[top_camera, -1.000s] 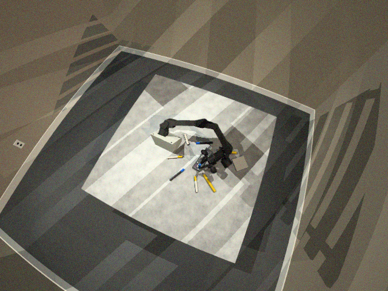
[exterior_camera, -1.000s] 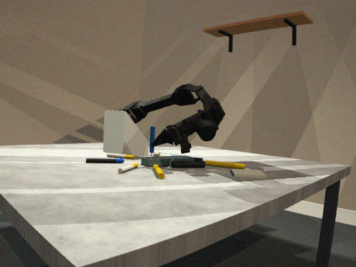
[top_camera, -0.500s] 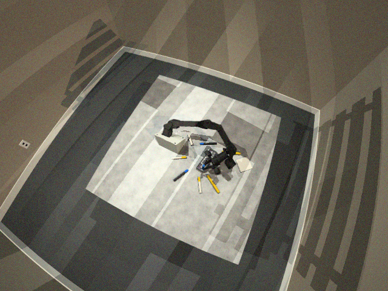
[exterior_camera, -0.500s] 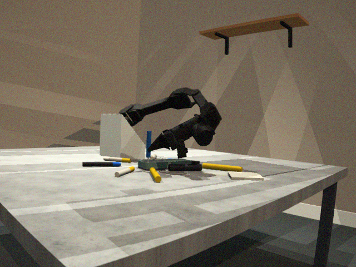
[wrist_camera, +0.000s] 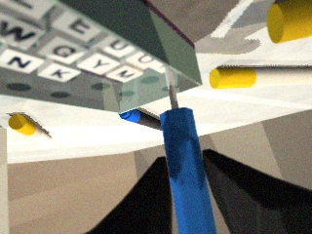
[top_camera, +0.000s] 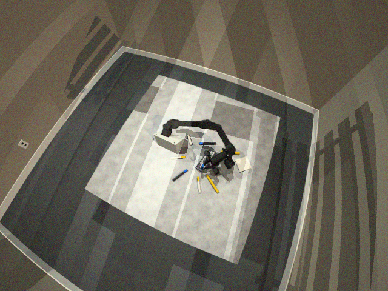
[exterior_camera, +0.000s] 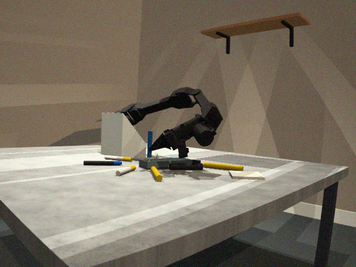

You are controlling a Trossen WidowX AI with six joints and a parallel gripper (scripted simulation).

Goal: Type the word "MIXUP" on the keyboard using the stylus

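Now: the black cylinder 100 mm to the left of my gripper tip, 90 mm ahead of it and 60 mm below it. The rest, counted from my gripper tip: yellow marker (220 mm to the left, 170 mm ahead, 60 mm below); then blue stylus (10 mm below); then notepad (300 mm ahead, 160 mm to the left, 60 mm below).
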